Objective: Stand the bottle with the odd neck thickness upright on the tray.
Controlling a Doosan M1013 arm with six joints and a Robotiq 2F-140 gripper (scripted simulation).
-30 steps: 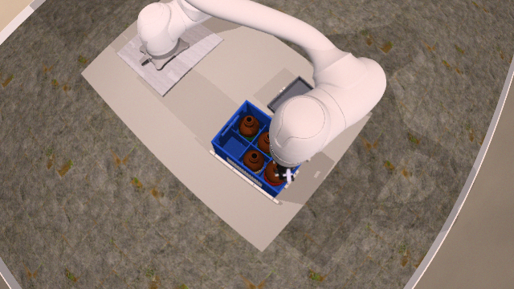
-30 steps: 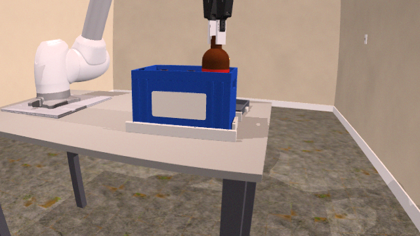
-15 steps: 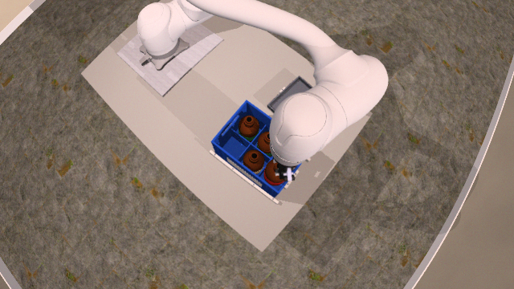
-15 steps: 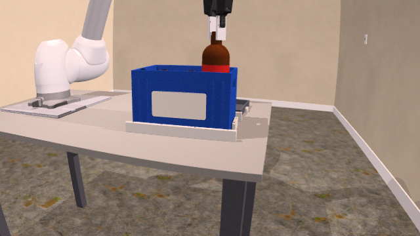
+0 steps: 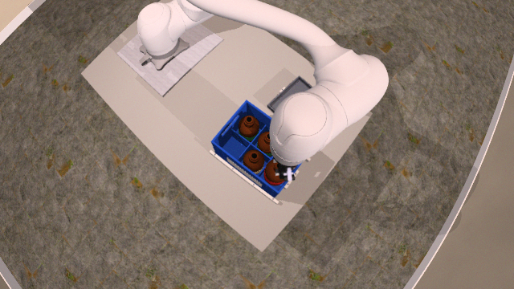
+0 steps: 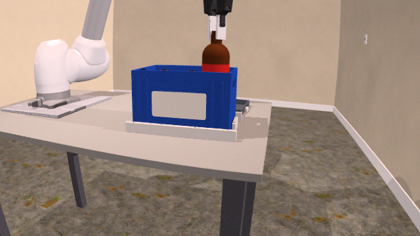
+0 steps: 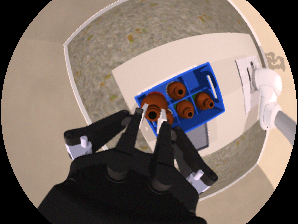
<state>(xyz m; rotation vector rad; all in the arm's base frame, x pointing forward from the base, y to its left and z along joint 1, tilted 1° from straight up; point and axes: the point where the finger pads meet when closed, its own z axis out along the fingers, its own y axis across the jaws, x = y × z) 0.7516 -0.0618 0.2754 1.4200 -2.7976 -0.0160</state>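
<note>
My gripper is now 90 mm above the bottle. From my hand the other things lie so: crate 210 mm below, 90 mm behind, 30 mm to the left; dark grey tray 290 mm to the left, 280 mm below, 100 mm behind.
</note>
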